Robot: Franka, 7 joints.
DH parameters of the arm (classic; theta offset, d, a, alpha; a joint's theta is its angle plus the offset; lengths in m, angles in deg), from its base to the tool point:
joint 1: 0 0.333 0 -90
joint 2: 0 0 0 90
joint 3: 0 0.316 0.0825 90
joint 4: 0 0 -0.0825 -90
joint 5: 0 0.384 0 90
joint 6: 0 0 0.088 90
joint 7: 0 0.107 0 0
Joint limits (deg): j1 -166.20..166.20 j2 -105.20..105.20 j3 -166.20..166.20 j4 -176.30..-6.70 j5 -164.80..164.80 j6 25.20..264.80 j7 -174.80..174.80
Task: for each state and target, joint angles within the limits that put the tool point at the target. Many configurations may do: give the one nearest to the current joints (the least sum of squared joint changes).
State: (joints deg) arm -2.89 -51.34 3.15 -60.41 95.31 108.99 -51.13
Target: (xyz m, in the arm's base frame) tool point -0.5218 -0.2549 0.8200
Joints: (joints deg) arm 15.73 -93.33 -21.40 -72.35 89.90 98.52 -51.13
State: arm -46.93 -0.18 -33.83 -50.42 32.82 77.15 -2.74
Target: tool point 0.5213 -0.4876 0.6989
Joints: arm -34.02 33.54 -23.80 -41.47 37.56 102.11 -2.74
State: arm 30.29 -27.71 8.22 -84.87 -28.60 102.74 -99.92
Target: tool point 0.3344 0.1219 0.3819
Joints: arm 24.81 -17.34 2.50 -141.42 -23.00 84.29 -99.92
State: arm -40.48 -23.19 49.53 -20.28 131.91 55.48 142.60
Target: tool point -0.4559 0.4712 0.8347
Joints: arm -33.37 -52.76 54.65 -23.54 137.20 90.02 142.60
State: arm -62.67 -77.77 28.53 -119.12 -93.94 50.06 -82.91
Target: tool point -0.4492 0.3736 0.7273
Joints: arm -43.28 -99.14 11.20 -79.58 -108.08 62.47 -82.91
